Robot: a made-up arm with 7 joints. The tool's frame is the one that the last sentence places. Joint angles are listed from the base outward.
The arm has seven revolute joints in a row. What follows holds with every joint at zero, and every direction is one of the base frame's.
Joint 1 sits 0.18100 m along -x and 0.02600 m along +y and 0.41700 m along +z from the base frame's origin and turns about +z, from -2.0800 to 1.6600 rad.
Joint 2 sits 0.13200 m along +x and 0.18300 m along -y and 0.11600 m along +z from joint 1 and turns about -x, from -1.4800 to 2.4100 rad.
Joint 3 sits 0.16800 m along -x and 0.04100 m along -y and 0.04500 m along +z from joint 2 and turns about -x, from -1.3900 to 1.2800 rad.
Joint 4 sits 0.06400 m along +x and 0.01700 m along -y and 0.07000 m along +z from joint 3 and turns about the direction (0.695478, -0.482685, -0.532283), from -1.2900 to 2.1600 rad.
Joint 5 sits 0.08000 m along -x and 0.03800 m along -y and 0.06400 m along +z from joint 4 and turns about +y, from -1.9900 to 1.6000 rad.
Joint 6 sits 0.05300 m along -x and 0.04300 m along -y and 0.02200 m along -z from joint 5 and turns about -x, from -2.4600 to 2.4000 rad.
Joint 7 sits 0.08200 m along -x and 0.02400 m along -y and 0.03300 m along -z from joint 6 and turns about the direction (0.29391, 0.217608, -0.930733), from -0.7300 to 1.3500 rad.
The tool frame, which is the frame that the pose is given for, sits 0.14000 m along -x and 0.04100 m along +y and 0.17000 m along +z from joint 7; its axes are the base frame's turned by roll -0.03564, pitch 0.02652 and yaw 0.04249 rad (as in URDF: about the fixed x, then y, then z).
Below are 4 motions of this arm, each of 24 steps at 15 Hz.
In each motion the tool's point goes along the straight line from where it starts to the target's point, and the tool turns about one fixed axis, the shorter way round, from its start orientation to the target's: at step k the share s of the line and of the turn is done. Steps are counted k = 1, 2, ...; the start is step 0. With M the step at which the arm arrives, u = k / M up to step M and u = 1 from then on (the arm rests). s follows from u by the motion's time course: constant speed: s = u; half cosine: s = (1 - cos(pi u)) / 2; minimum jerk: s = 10 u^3 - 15 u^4 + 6 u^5.
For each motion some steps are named. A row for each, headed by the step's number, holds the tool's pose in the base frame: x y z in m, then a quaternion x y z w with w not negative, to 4 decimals.
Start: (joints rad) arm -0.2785 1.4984 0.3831 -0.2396 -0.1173 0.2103 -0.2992
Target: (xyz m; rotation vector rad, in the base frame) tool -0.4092 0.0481 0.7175 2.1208 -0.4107 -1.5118
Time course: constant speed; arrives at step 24
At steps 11, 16, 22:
11: -0.4359 0.1550 0.6520 -0.9043 0.2548 0.3291 0.0949
16: -0.4257 0.1139 0.6772 0.8765 -0.2198 -0.4265 0.0392
22: -0.4133 0.0646 0.7074 0.8091 -0.1694 -0.5266 0.1983

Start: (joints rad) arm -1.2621 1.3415 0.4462 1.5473 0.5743 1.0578 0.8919
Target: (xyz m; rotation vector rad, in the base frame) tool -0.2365 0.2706 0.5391 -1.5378 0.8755 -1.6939
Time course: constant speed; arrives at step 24
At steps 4, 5, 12, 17, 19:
4: -0.2394 0.2413 0.4458 -0.5994 0.0272 -0.7497 0.2794
5: -0.2393 0.2428 0.4504 -0.6005 0.0431 -0.7466 0.2831
12: -0.2383 0.2530 0.4831 -0.6038 0.1531 -0.7194 0.3074
17: -0.2375 0.2604 0.5064 -0.6012 0.2306 -0.6940 0.3222
19: -0.2372 0.2633 0.5158 -0.5990 0.2611 -0.6825 0.3275

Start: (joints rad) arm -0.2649 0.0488 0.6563 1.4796 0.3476 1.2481 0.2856
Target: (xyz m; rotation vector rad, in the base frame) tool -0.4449 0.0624 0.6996 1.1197 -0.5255 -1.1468
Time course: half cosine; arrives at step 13
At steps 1, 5, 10, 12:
1: -0.4063 0.1131 0.5549 -0.3055 -0.0816 -0.5316 0.7857
5: -0.4183 0.0973 0.6002 -0.0509 -0.1413 -0.5678 0.8093
10: -0.4400 0.0689 0.6811 0.4017 -0.2210 -0.5331 0.7110
12: -0.4443 0.0631 0.6975 0.4852 -0.2315 -0.5110 0.6707

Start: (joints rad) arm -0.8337 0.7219 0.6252 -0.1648 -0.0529 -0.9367 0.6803
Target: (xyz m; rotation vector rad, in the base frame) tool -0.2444 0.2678 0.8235 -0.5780 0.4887 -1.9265
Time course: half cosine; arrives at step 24
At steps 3, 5, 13, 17, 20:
3: -0.3031 0.2322 0.8549 -0.1422 0.1256 -0.6585 0.7283
5: -0.2991 0.2346 0.8527 -0.1493 0.1312 -0.6700 0.7153
13: -0.2709 0.2517 0.8377 -0.1979 0.1697 -0.7438 0.6154
17: -0.2563 0.2606 0.8299 -0.2216 0.1884 -0.7765 0.5589
20: -0.2485 0.2653 0.8257 -0.2338 0.1981 -0.7924 0.5274

